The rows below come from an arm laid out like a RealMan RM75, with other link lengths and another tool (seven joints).
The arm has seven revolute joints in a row. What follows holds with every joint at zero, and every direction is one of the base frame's. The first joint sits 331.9 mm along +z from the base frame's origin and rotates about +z. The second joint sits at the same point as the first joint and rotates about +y. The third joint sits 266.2 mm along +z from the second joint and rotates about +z. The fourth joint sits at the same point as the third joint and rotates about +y. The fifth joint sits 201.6 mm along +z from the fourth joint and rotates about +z. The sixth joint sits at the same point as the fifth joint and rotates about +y. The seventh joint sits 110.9 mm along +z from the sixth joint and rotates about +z. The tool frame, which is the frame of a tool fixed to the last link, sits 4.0 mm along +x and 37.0 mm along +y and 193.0 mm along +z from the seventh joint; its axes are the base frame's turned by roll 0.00, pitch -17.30 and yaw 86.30 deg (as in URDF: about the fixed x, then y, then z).
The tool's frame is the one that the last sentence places.
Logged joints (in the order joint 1, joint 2, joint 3, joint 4, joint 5, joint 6, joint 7), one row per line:
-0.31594 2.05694 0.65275 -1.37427 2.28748 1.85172 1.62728
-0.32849 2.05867 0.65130 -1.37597 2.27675 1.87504 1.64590
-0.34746 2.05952 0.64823 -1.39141 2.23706 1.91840 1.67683
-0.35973 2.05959 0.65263 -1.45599 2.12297 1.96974 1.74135
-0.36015 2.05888 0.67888 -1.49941 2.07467 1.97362 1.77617
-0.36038 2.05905 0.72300 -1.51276 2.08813 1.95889 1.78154
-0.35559 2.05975 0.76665 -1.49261 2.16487 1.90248 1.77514
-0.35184 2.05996 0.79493 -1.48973 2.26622 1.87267 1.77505
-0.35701 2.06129 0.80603 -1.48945 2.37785 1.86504 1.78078
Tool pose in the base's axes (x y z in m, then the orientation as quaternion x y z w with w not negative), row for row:
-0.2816 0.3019 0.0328 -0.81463 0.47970 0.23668 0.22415
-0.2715 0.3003 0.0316 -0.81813 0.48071 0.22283 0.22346
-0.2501 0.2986 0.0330 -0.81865 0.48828 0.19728 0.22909
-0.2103 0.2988 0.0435 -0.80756 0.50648 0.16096 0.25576
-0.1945 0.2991 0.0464 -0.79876 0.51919 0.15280 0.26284
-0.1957 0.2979 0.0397 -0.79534 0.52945 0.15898 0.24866
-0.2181 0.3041 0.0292 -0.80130 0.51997 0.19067 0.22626
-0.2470 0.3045 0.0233 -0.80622 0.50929 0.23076 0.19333
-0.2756 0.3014 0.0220 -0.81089 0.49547 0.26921 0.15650
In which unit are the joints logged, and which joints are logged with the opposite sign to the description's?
The joints are logged in radians. Opposite sign: joint 2, joint 4, joint 7.
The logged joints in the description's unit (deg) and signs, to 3 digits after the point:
-18.102 -117.854 37.400 78.740 131.063 106.096 -93.236
-18.821 -117.953 37.317 78.837 130.448 107.432 -94.303
-19.908 -118.002 37.141 79.722 128.174 109.916 -96.075
-20.611 -118.006 37.393 83.422 121.637 112.858 -99.772
-20.635 -117.965 38.897 85.910 118.870 113.080 -101.767
-20.648 -117.975 41.425 86.675 119.641 112.236 -102.075
-20.374 -118.015 43.926 85.520 124.038 109.004 -101.708
-20.159 -118.027 45.546 85.355 129.845 107.296 -101.703
-20.455 -118.103 46.182 85.339 136.241 106.859 -102.031

